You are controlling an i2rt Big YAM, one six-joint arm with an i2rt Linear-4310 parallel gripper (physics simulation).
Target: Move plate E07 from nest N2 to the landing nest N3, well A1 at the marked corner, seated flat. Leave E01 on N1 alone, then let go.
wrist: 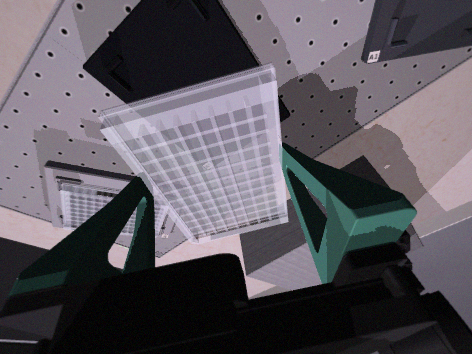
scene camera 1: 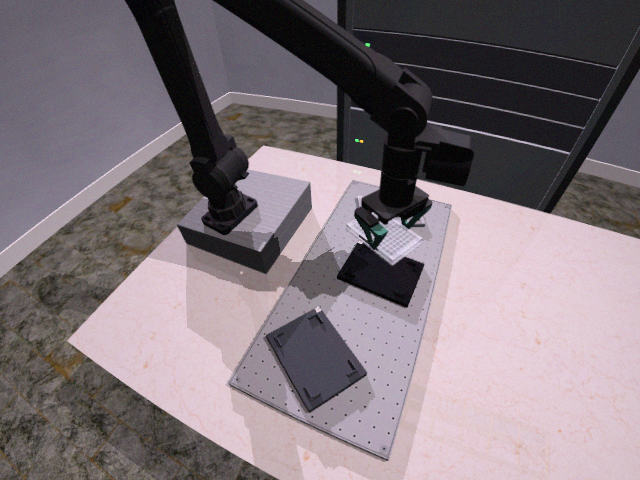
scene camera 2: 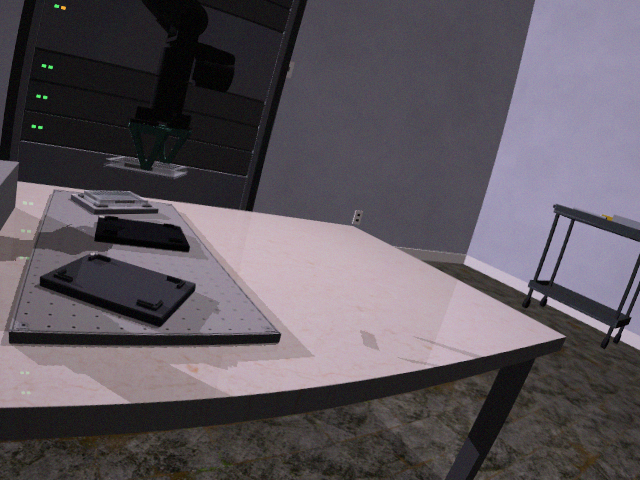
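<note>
My gripper (scene camera 1: 392,232) (scene camera 2: 156,162) (wrist: 213,165) is shut on the clear plate E07 (scene camera 1: 400,245) (scene camera 2: 174,171) (wrist: 200,145), a finger on each long side. It holds the plate roughly level, high above the pegboard. The black nest N3 (scene camera 1: 382,279) (scene camera 2: 139,235) (wrist: 175,55) bears no plate; a small white mark shows at its far left corner in scene camera 1. The dark grey nest N2 (scene camera 1: 315,356) (scene camera 2: 118,289) (wrist: 420,30) is bare. Plate E01 (scene camera 2: 116,196) (wrist: 82,210) sits on nest N1 (scene camera 2: 98,210) (wrist: 54,200). E07's well A1 cannot be made out.
The nests stand on a perforated board (scene camera 1: 382,356) (scene camera 2: 217,315) (wrist: 30,110) on the table (scene camera 1: 496,330) (scene camera 2: 330,289). The arm's base stands on a grey block (scene camera 1: 279,206) left of the board. A dark rack (scene camera 1: 475,87) (scene camera 2: 222,149) stands behind the table, and a cart (scene camera 2: 578,303) stands at the right.
</note>
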